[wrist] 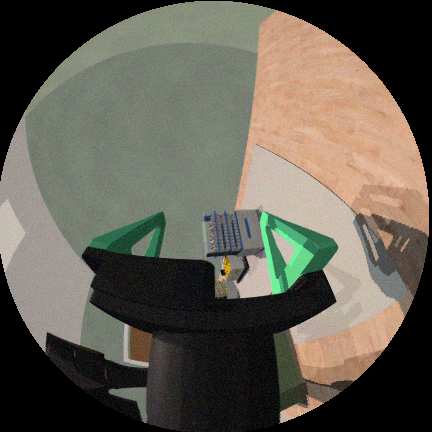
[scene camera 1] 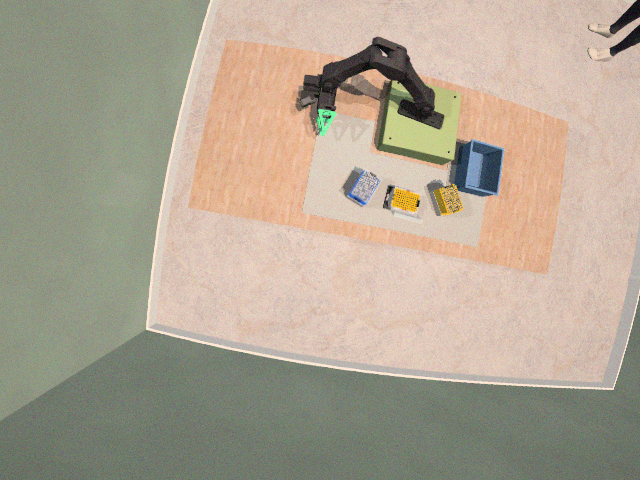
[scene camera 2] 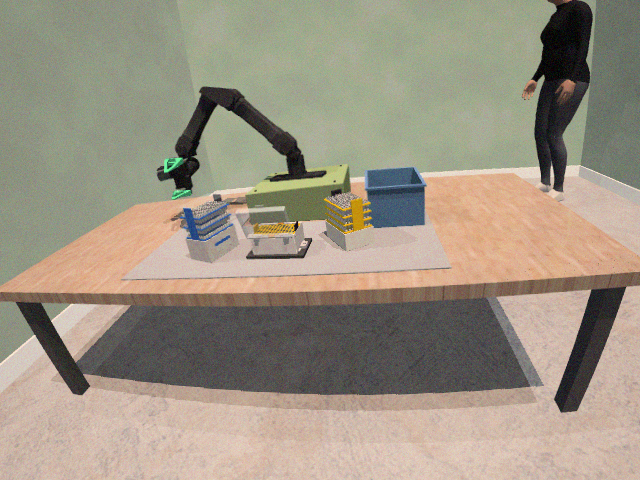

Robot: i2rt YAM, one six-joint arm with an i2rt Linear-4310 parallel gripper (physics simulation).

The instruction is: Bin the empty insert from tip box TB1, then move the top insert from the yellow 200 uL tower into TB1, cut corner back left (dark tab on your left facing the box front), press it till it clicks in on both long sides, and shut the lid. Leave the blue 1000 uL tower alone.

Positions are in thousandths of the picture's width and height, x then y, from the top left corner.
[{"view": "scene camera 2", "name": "my gripper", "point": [265,386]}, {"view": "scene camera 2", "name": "blue bin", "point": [621,407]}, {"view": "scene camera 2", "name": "tip box TB1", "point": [463,516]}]
